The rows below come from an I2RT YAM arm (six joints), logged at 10 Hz.
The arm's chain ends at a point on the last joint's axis. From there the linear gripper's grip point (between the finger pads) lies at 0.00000 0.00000 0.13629 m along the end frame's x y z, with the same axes.
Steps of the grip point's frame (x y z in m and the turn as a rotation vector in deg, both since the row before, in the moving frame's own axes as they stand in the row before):
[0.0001 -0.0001 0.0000 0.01 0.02 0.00]
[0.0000 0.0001 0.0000 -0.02 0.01 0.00]
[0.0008 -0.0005 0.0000 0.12 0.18 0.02]
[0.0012 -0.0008 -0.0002 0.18 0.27 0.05]
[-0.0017 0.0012 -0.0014 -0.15 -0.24 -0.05]
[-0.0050 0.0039 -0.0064 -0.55 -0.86 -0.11]
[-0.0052 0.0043 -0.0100 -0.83 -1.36 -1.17]
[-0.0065 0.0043 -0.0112 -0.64 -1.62 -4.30]
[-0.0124 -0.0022 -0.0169 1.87 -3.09 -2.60]
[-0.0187 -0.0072 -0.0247 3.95 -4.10 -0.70]
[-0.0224 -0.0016 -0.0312 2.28 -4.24 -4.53]
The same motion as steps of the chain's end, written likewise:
[0.0001 -0.0001 0.0000 0.01 0.02 0.00]
[0.0000 0.0001 0.0000 -0.02 0.01 0.00]
[0.0004 -0.0002 0.0000 0.12 0.18 0.02]
[0.0006 -0.0004 -0.0002 0.18 0.27 0.05]
[-0.0011 0.0008 -0.0014 -0.15 -0.24 -0.05]
[-0.0030 0.0026 -0.0064 -0.55 -0.86 -0.11]
[-0.0020 0.0023 -0.0099 -0.83 -1.36 -1.17]
[-0.0027 0.0026 -0.0111 -0.64 -1.62 -4.30]
[-0.0050 0.0021 -0.0166 1.87 -3.09 -2.60]
[-0.0089 0.0021 -0.0240 3.95 -4.10 -0.70]
[-0.0121 0.0034 -0.0307 2.28 -4.24 -4.53]

